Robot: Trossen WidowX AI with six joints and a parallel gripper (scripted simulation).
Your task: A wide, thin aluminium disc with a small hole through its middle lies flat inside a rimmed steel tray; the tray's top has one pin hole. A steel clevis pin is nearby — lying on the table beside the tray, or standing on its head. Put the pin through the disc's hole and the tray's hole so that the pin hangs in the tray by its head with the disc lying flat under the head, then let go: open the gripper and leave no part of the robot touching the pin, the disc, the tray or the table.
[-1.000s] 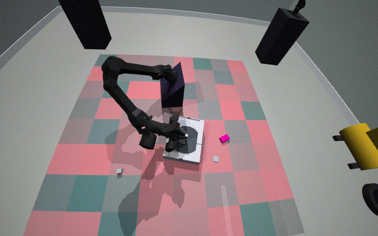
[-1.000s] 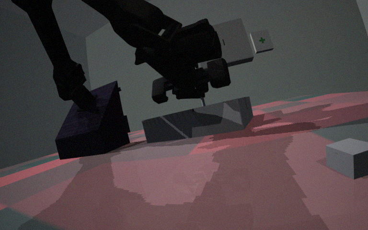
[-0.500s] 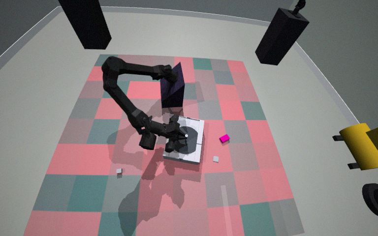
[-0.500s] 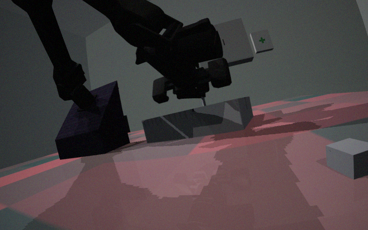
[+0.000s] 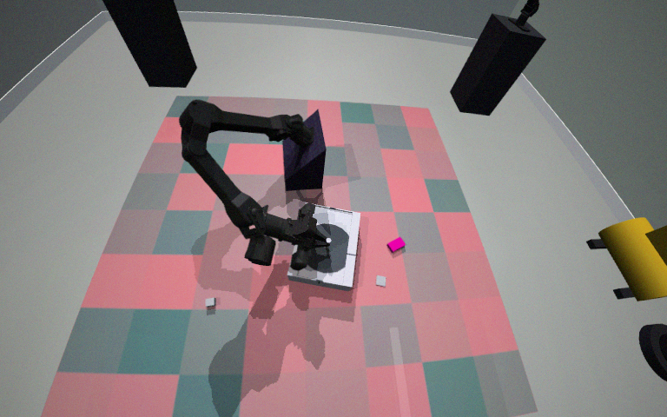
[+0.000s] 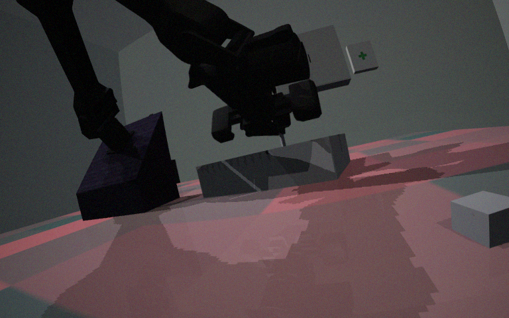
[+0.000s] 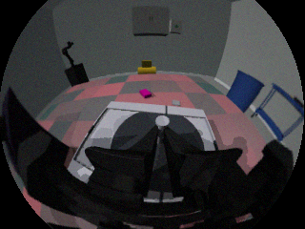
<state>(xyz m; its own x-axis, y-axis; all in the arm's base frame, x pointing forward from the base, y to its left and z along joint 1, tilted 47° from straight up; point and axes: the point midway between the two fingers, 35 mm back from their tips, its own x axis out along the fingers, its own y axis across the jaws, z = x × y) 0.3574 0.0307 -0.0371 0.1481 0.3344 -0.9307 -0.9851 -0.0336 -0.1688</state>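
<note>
Right now my gripper tip is 20 mm past the steel tray, 10 mm to the left of it and 40 mm above it. From my gripper tip the other things lie so: dark aluminium disc 30 mm below; steel clevis pin 10 mm below; grey cube 160 mm ahead, 340 mm to the right, 80 mm below.
</note>
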